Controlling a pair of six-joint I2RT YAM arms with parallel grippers.
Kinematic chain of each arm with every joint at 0, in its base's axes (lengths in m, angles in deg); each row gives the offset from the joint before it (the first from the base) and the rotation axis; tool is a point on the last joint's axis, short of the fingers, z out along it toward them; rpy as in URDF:
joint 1: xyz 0 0 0.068 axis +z
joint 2: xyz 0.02 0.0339 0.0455 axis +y
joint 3: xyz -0.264 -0.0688 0 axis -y
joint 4: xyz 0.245 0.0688 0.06 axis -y
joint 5: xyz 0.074 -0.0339 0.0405 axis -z
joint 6: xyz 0.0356 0 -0.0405 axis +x
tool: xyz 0 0 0 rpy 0 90 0
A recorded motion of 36 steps. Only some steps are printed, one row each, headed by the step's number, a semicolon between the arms.
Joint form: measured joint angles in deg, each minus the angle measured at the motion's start. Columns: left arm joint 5, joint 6, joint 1, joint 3, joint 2, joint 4; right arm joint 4, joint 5, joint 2, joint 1, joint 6, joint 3.
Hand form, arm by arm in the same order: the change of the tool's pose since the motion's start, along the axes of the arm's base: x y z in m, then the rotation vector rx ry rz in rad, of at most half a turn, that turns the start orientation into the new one. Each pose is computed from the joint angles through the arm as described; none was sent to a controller.
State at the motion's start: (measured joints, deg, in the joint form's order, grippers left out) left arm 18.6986 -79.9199 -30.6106 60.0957 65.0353 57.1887; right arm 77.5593 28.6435 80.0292 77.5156 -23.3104 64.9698
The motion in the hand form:
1: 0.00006 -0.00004 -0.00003 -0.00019 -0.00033 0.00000; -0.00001 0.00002 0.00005 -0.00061 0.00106 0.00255
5: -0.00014 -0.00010 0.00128 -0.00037 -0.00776 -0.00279; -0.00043 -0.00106 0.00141 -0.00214 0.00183 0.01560
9: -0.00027 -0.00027 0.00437 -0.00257 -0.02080 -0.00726; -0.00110 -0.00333 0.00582 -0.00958 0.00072 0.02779
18: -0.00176 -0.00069 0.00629 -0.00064 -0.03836 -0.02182; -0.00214 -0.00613 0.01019 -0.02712 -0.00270 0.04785
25: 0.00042 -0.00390 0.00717 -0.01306 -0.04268 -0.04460; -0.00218 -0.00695 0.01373 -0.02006 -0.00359 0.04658
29: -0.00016 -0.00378 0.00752 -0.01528 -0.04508 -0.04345; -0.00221 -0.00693 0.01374 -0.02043 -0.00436 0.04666
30: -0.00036 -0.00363 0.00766 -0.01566 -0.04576 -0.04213; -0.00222 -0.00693 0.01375 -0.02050 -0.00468 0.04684
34: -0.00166 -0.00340 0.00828 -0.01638 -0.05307 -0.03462; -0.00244 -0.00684 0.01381 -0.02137 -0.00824 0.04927
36: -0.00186 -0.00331 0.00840 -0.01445 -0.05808 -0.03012; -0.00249 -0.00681 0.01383 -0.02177 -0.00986 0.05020
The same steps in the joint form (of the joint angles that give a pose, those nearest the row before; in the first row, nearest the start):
1: 0.00 0.00 0.00 0.00 0.02 0.04; -0.17 -0.02 -0.04 0.00 0.17 0.00
5: 0.26 0.00 0.00 0.28 0.15 0.26; -1.09 -0.35 -0.48 0.00 0.94 0.02
9: 0.63 -0.04 0.00 1.01 0.48 0.59; -3.06 -0.83 -1.27 -0.02 1.57 0.50
18: 1.53 -0.24 -0.15 1.33 0.61 1.27; -5.88 -1.77 -2.40 -0.04 2.49 0.83
25: 1.68 -1.33 -0.55 1.95 1.73 2.71; -6.19 -1.71 -2.41 -0.07 2.47 1.55
29: 1.57 -1.25 -0.61 1.95 1.66 2.80; -6.18 -1.75 -2.40 -0.06 2.45 1.55
30: 1.53 -1.18 -0.61 1.94 1.62 2.78; -6.19 -1.77 -2.40 -0.06 2.45 1.55
34: 1.33 -0.57 -0.76 1.92 1.42 2.78; -6.19 -2.01 -2.40 -0.04 2.45 1.55
36: 1.38 -0.20 -0.76 1.92 1.40 2.82; -6.19 -2.12 -2.40 -0.04 2.45 1.55

